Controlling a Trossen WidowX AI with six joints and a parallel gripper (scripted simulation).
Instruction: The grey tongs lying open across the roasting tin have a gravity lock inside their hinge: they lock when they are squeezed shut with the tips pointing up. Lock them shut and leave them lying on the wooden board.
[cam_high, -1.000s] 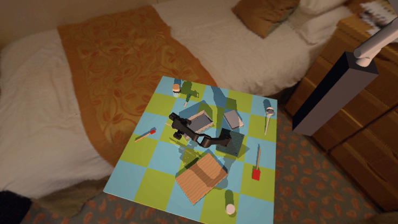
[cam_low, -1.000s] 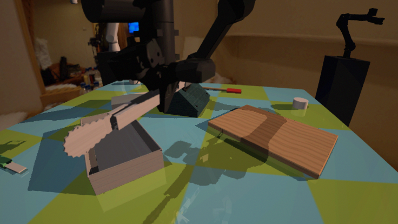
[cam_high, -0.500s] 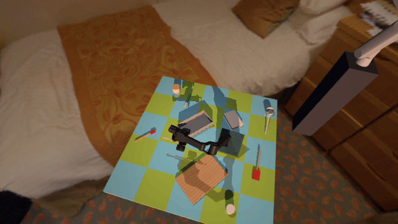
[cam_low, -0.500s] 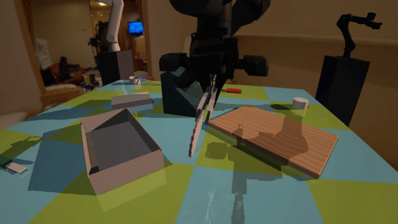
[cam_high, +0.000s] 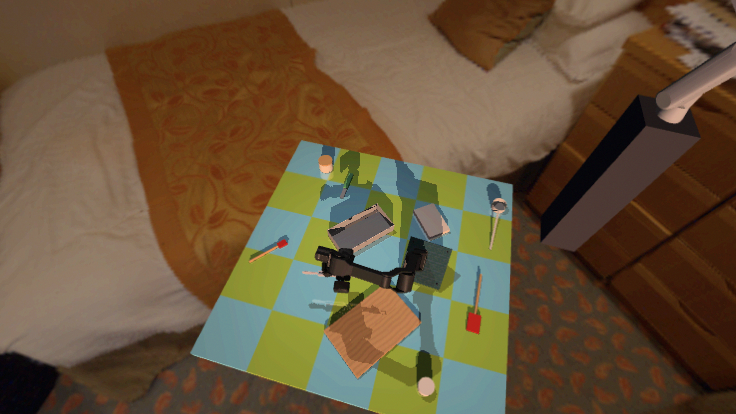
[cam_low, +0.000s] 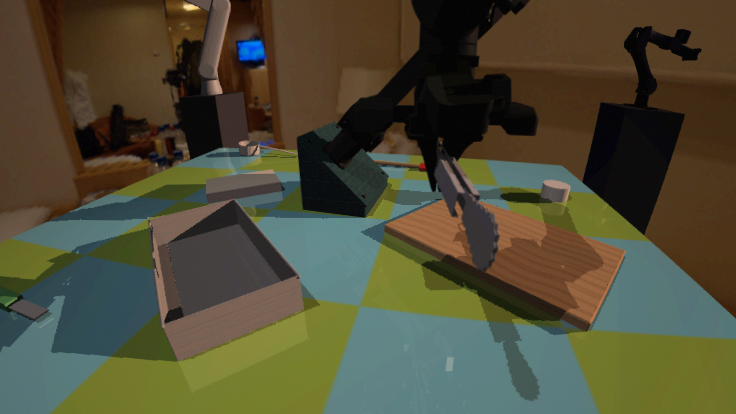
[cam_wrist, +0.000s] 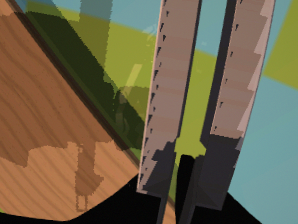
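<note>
The wooden board lies 170 mm behind my gripper tip, 120 mm to the left of it and 150 mm below it. Round my gripper tip: grey roasting tin (30 mm ahead, 320 mm to the right, 130 mm below); then white cylinder (440 mm behind, 290 mm to the left, 140 mm below); then flat box (300 mm behind, 490 mm to the right, 140 mm below).
</note>
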